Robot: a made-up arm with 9 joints. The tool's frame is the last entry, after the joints. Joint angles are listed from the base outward.
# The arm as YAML. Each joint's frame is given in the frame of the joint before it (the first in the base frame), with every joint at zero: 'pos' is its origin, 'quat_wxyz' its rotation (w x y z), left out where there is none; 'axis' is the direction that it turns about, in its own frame. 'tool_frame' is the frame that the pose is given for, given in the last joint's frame.
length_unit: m
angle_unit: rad
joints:
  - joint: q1
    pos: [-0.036, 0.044, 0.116]
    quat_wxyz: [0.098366, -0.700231, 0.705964, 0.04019]
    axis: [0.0, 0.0, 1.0]
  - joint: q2
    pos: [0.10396, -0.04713, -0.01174]
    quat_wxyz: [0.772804, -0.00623, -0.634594, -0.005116]
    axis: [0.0, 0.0, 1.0]
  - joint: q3
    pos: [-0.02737, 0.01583, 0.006]
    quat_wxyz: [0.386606, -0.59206, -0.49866, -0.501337]
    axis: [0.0, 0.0, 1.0]
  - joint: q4
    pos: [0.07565, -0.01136, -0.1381]
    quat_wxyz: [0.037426, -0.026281, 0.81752, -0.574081]
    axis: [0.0, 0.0, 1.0]
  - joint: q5
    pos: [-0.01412, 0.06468, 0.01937]
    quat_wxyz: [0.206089, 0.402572, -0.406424, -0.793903]
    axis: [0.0, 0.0, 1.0]
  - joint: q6
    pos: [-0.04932, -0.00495, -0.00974]
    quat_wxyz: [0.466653, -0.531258, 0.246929, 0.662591]
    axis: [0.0, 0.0, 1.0]
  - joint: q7
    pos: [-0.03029, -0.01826, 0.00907]
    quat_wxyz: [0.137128, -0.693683, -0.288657, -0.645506]
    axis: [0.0, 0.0, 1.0]
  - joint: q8
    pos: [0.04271, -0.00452, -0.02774]
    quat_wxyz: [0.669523, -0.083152, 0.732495, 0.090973]
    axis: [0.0, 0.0, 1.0]
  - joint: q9
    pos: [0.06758, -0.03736, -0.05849]
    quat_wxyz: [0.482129, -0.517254, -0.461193, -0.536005]
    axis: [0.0, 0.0, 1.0]
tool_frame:
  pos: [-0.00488, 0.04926, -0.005]
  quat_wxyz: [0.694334, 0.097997, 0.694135, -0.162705]
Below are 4 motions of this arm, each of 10 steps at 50 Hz.
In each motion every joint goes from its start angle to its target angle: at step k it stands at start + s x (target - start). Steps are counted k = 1, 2, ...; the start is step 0. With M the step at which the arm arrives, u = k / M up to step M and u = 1 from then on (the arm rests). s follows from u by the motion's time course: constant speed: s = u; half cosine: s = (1 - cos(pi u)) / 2; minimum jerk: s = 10 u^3 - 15 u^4 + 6 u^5.
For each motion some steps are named. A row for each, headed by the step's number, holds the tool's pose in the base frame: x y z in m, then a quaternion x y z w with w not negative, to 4 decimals.
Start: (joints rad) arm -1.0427 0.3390 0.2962 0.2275 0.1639 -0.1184 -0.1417 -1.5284 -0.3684
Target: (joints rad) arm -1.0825 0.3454 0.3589 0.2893 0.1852 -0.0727 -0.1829 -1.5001 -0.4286
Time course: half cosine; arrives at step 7
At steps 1, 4, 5, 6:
1: 0.1179 0.3885 0.0777 0.0853 -0.2092 -0.2100 0.9512
4: 0.1024 0.3908 0.0652 0.0751 -0.2059 -0.1666 0.9614
5: 0.0969 0.3911 0.0606 0.0711 -0.2045 -0.1512 0.9645
6: 0.0932 0.3913 0.0574 0.0682 -0.2034 -0.1406 0.9665

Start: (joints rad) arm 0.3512 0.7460 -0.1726 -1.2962 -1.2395 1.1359 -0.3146 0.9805 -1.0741
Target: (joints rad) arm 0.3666 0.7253 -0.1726 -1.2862 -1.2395 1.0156 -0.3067 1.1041 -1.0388
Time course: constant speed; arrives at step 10
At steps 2, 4, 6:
2: 0.1340 0.0444 0.0311 0.2766 0.6387 -0.3469 0.6287
4: 0.1353 0.0433 0.0314 0.2782 0.6373 -0.3430 0.6315
6: 0.1365 0.0421 0.0318 0.2797 0.6359 -0.3390 0.6344

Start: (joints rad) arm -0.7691 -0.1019 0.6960 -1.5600 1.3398 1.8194 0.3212 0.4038 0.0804
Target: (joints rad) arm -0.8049 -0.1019 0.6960 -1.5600 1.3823 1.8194 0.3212 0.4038 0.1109
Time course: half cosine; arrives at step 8
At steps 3, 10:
3: -0.0678 0.1056 0.2102 0.3285 -0.2807 0.7523 0.4974
10: -0.0692 0.1027 0.2111 0.3366 -0.2841 0.7574 0.4820

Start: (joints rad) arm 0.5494 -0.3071 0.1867 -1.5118 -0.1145 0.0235 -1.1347 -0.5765 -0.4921
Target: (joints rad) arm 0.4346 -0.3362 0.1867 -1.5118 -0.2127 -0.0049 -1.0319 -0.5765 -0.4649
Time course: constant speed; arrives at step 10
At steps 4, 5, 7, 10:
4: 0.1199 -0.2161 0.2251 0.3598 -0.1980 -0.9050 0.1110
5: 0.1207 -0.2151 0.2278 0.3572 -0.2045 -0.9041 0.1149
7: 0.1221 -0.2131 0.2334 0.3519 -0.2175 -0.9021 0.1225
10: 0.1240 -0.2099 0.2419 0.3443 -0.2372 -0.8985 0.1334

